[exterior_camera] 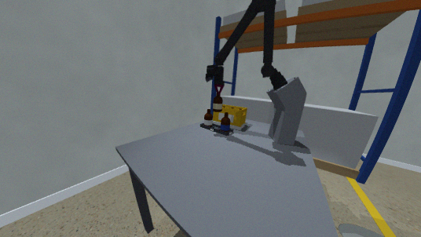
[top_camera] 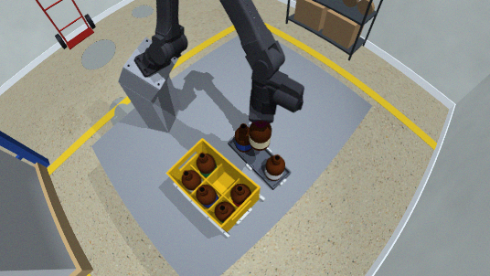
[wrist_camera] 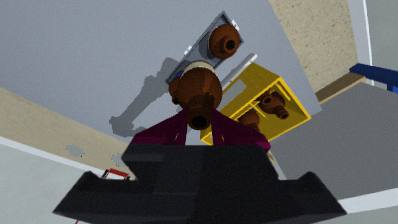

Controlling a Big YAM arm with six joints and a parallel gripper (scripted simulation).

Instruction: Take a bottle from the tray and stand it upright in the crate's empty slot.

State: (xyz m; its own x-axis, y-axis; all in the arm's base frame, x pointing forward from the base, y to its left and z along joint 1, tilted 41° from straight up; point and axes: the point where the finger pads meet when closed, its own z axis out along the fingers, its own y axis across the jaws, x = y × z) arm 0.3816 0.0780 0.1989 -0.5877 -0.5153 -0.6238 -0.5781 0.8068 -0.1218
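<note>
Now: hand 6 cm above the glass bottle. From my hand the other things lie so: yellow crate 22 cm to the right, 21 cm below; then dark tray 29 cm below.
</note>
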